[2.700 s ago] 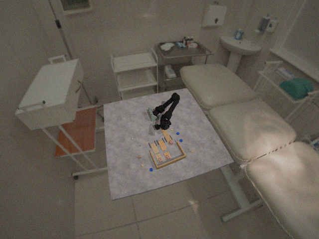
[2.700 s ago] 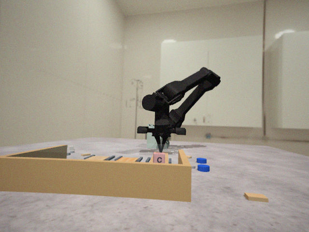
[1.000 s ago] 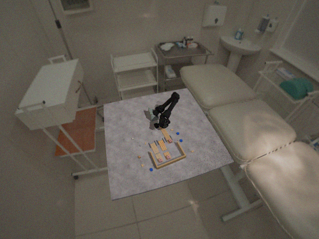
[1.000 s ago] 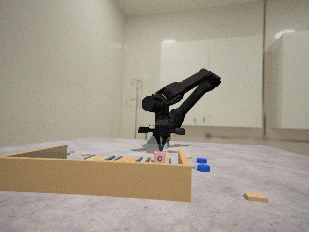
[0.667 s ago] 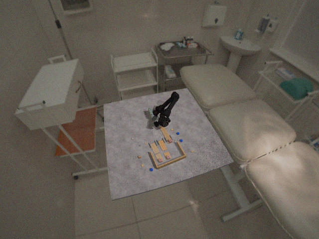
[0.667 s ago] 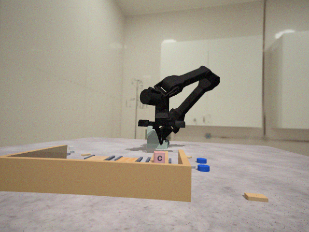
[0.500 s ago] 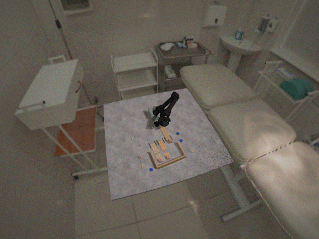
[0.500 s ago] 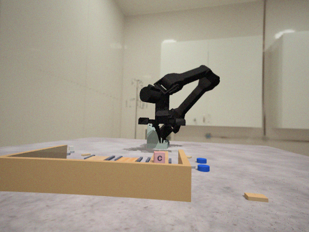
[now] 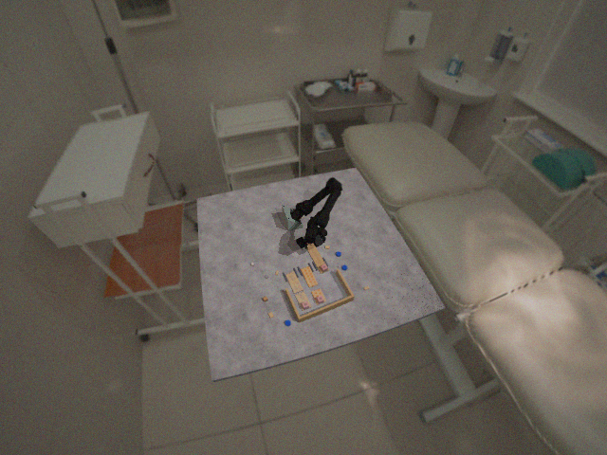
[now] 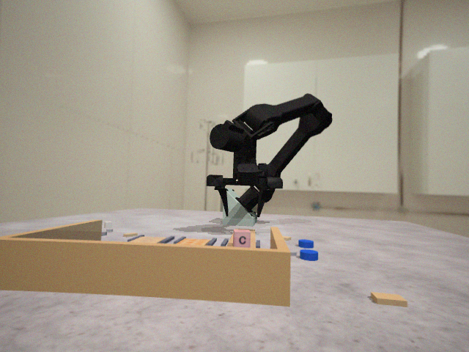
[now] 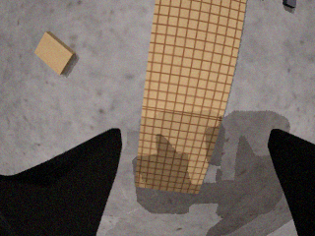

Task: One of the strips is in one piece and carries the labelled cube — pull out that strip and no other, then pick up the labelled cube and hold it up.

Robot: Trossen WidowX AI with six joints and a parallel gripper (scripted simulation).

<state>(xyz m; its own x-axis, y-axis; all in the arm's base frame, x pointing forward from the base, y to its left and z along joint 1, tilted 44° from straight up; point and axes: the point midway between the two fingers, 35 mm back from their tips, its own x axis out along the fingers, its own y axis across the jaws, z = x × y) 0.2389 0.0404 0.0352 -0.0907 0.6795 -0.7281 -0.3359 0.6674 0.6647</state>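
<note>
Now: gripper tip 50 mm short of the orange gridded strip, 10 mm to the right of it and 40 mm above it.
</note>
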